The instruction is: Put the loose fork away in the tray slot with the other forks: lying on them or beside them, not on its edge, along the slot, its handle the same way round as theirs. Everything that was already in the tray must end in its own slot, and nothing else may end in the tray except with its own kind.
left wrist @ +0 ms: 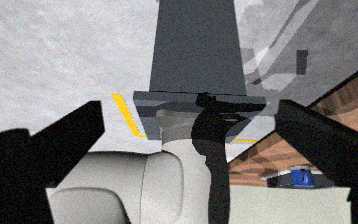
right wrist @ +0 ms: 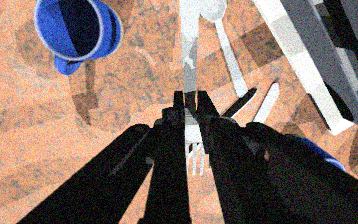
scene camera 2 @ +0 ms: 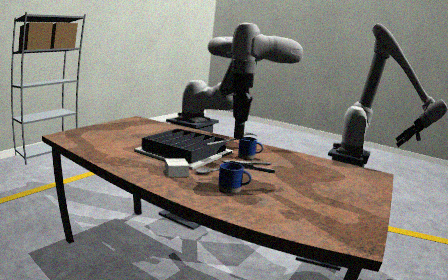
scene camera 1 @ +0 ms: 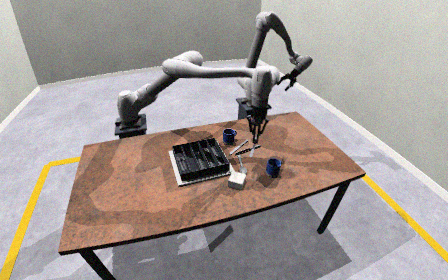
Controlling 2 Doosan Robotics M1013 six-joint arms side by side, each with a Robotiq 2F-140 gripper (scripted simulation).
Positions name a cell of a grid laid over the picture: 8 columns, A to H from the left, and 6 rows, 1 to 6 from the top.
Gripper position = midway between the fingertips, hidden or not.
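Note:
My left gripper (left wrist: E4) is visible. My right gripper (scene camera 2: E3) is visible too, likewise in the right wrist view, my right gripper (right wrist: E3). Also present: a black tray (scene camera 1: D4); a mug (scene camera 2: E4).

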